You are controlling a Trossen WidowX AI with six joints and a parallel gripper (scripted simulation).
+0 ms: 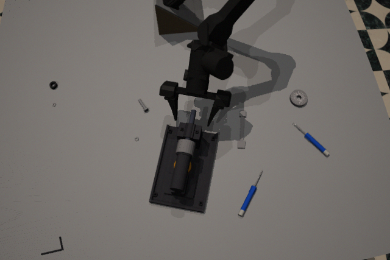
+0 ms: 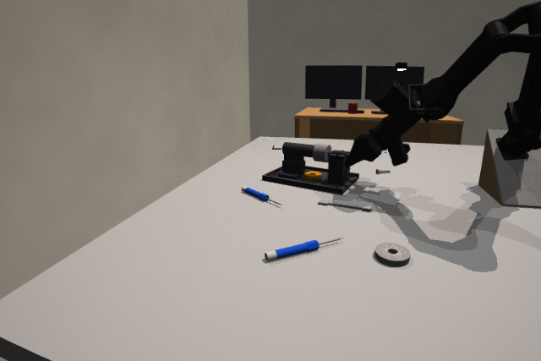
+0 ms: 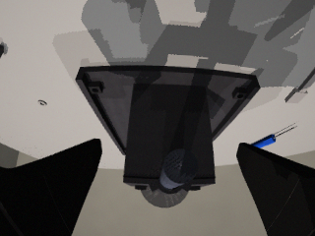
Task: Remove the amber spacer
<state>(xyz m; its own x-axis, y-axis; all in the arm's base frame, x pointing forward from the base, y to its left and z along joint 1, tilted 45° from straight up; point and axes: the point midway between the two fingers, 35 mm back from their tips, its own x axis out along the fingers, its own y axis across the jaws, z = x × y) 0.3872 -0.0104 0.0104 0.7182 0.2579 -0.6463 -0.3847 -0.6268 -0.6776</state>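
The shaft is 7 cm ahead of my hand, 3 cm to the right of it and 1 cm below it. The rest, counted from my hand: bolt: 8 cm behind, 14 cm to the right, 8 cm below; amber spacer: 12 cm ahead, 6 cm to the right, 8 cm below; grey bar: 4 cm ahead, 13 cm to the left, 9 cm below.
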